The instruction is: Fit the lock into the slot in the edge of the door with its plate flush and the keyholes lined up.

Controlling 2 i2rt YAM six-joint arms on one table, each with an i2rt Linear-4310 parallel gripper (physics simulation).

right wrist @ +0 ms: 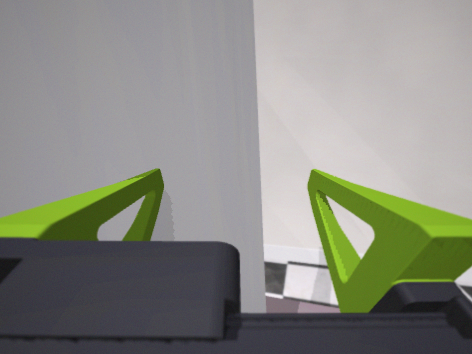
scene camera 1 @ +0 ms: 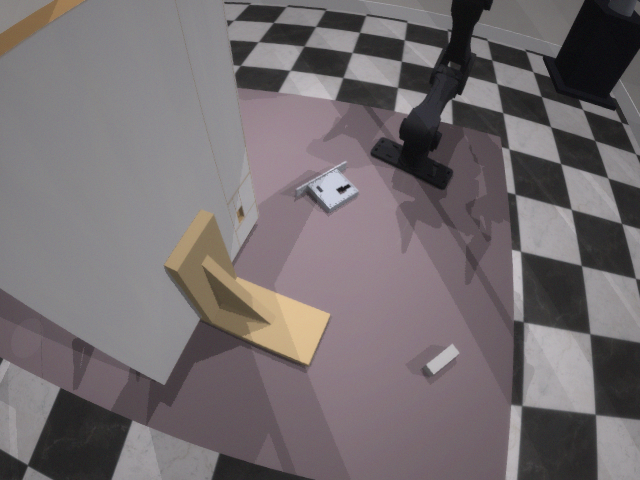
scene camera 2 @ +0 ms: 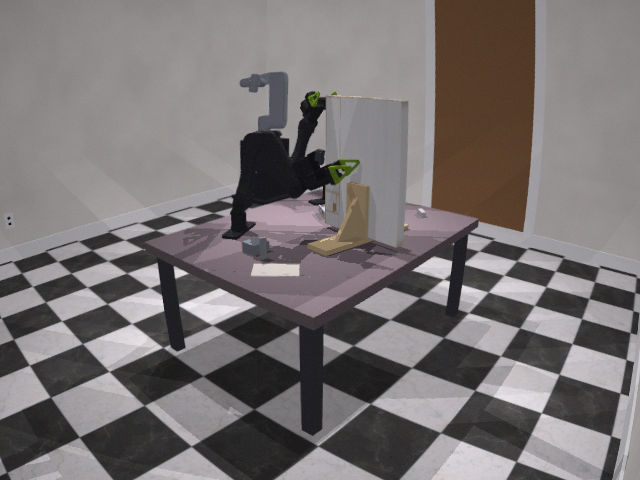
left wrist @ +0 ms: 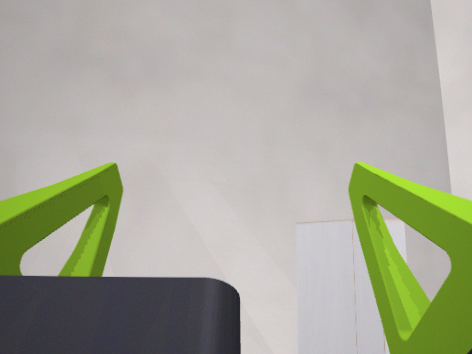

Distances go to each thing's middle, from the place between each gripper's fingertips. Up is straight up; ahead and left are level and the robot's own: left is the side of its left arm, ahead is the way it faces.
Labels:
Now: the white door (scene camera 1: pixel 126 126) 7 cm to the left of my right hand, 2 cm below it and 1 cm behind it. Also, from my right hand: tan wooden bracket (scene camera 1: pixel 200 264) 20 cm below, 7 cm to the left, 1 cm behind; then grey lock (scene camera 1: pixel 325 188) 31 cm behind, 29 cm below, 24 cm to the left.
I see the grey lock 54 cm below my left hand, 18 cm to the right of it and 14 cm ahead of it. From my left hand the other things lie so: white door (45 cm ahead, 36 cm to the right, 27 cm below); tan wooden bracket (45 cm below, 45 cm ahead, 36 cm to the right).

